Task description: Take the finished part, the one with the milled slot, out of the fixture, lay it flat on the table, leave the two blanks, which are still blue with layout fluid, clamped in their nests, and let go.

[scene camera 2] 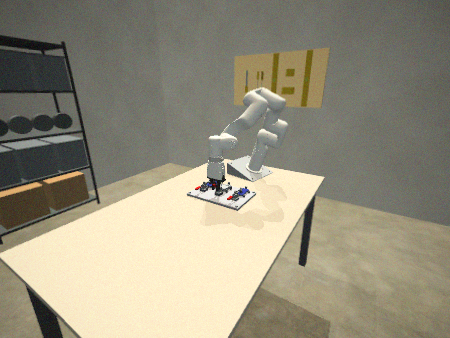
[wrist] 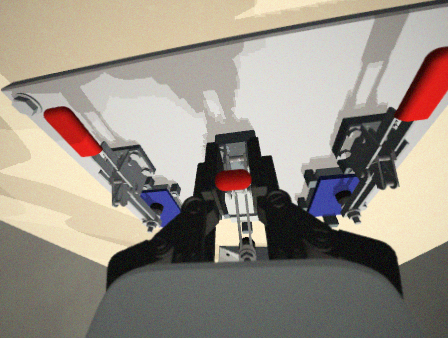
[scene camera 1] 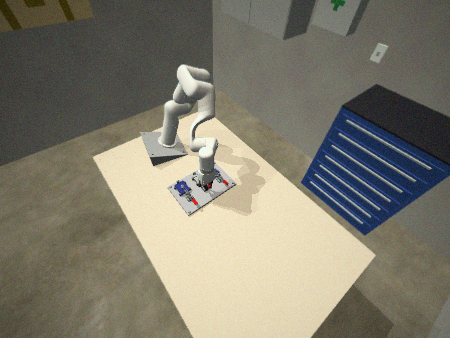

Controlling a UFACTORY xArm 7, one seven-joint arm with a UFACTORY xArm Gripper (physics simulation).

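Pixels of known places: gripper, fingertip midpoint: (scene camera 2: 215,189) (wrist: 234,155) (scene camera 1: 207,187); arm's base, link origin: (scene camera 2: 253,168) (scene camera 1: 167,142).
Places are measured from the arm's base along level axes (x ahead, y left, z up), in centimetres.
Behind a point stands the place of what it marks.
Note:
The grey fixture plate (scene camera 1: 212,195) @[x 52.1, y 6.7, z -2.3 cm] (scene camera 2: 202,195) @[x 52.7, y -1.2, z -2.3 cm] (wrist: 280,90) @[x 51.2, y 2.2, z -2.3 cm] lies on the table with three toggle clamps in a row. One blue blank (scene camera 1: 183,188) (scene camera 2: 244,191) (wrist: 326,192) and the other blue blank (scene camera 1: 217,172) (wrist: 169,201) sit in the outer nests under their clamp arms. My gripper (scene camera 1: 205,184) @[x 48.7, y 5.7, z 2.0 cm] (scene camera 2: 218,191) @[x 48.7, y 5.7, z 2.0 cm] (wrist: 234,155) @[x 48.7, y 5.7, z 2.0 cm] is over the middle clamp, shut on its red handle (wrist: 233,180) @[x 50.8, y 5.9, z 5.9 cm]. That handle stands up between the fingers, seen nearly end-on in the wrist view. The finished part in the middle nest is hidden or too unclear to make out behind the fingers and clamp.
The outer clamps' red handles (scene camera 1: 194,202) (wrist: 72,131) lie low on either side of the gripper. The arm's wedge-shaped base (scene camera 1: 152,145) @[x 2.0, y -10.4, z 3.6 cm] (scene camera 2: 240,167) @[x 8.3, y -6.2, z 2.0 cm] stands at the table's back end. A blue drawer cabinet (scene camera 1: 350,180) and a shelf rack (scene camera 2: 75,107) stand off the table.

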